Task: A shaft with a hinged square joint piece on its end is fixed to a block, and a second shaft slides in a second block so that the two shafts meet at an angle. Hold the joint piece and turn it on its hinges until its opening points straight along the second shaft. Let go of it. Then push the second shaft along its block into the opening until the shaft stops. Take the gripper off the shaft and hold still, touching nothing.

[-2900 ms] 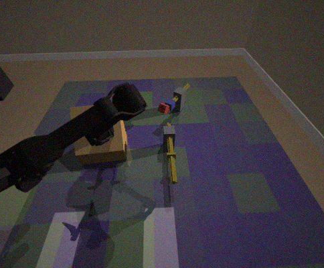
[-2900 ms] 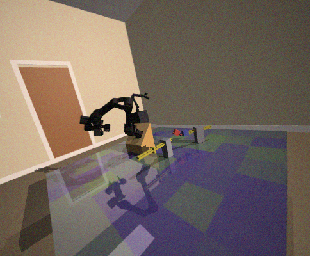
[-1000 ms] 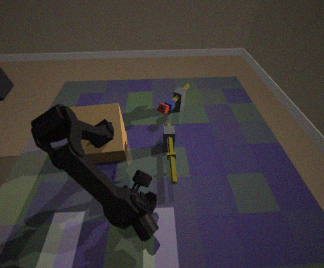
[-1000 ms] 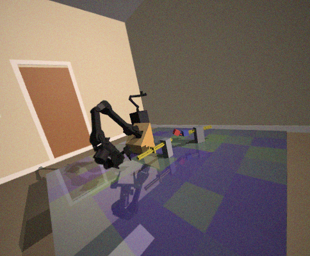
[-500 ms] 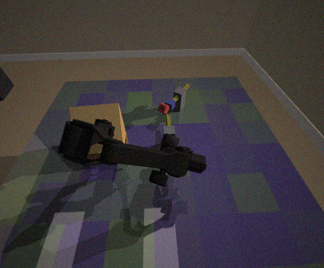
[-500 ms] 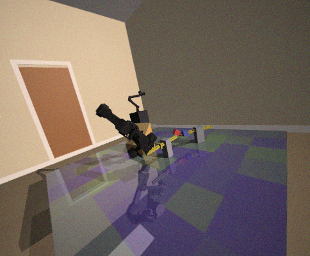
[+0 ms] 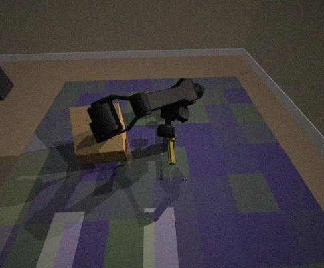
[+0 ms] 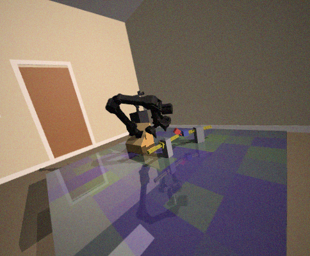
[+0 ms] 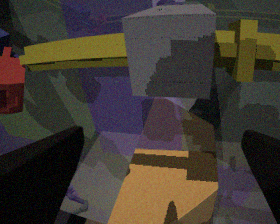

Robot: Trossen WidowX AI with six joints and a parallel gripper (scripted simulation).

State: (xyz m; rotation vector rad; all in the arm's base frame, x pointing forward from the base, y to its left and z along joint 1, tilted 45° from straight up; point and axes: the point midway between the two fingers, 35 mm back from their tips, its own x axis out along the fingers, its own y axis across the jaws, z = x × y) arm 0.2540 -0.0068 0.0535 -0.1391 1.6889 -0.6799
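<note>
The dark red joint piece is 40 mm ahead of my gripper tip, 160 mm to the left of it and 30 mm below it.
</note>
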